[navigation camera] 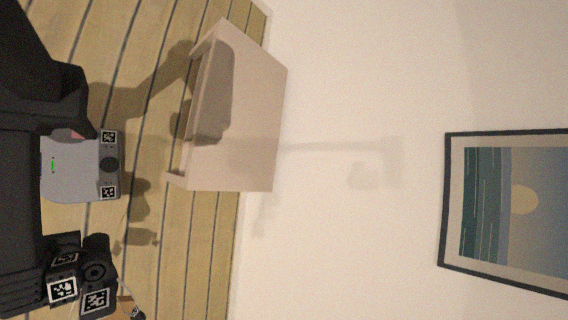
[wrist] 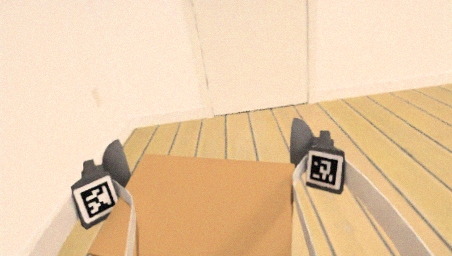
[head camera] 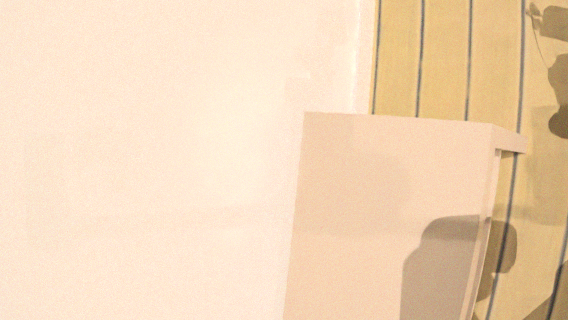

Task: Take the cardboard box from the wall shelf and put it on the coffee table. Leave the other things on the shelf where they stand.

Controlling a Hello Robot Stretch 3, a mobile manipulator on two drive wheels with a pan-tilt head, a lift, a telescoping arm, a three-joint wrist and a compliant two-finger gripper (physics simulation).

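Where they show: gripper, between the fingertips: (wrist: pixel 210 149); robot's base, origin of its link: (navigation camera: pixel 108 163).
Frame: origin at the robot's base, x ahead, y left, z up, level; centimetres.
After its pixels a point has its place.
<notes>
The orange-brown cardboard box (wrist: pixel 215 205) {x -2.1, y -34.1, z 71.6 cm} (navigation camera: pixel 121 314) {x 0.9, y -35.1, z 71.7 cm} is between the two fingers of my gripper (wrist: pixel 210 149) {x -2.2, y -40.8, z 70.7 cm}, which is shut on it. The pads touch its sides near the far edge in the wrist view; its near part is cut off by the lower frame edge. In the navigation camera view, a small part of the box shows at the bottom left, beside the wrist. A pale low table (head camera: pixel 350 175) {x 65.3, y 1.3, z 45.0 cm} (navigation camera: pixel 255 115) {x 65.4, y 30.5, z 45.0 cm}, perhaps the coffee table, stands against the wall, apart from the box. A shadow falls across its top. The wall shelf does not show in these views.
The grey robot base (navigation camera: pixel 75 170) {x -11.7, y -2.4, z 16.0 cm} and black arm (navigation camera: pixel 20 200) {x -9.0, y -1.1, z 87.2 cm} are at the left of the navigation camera view. A framed picture (navigation camera: pixel 443 200) {x 89.6, y -9.6, z 133.5 cm} hangs on the wall at the right. A pale door (wrist: pixel 255 55) {x -42.9, y -202.8, z 44.1 cm} is beyond the plank floor (wrist: pixel 380 130) {x -100.6, y -140.3, z 0.0 cm} in the wrist view.
</notes>
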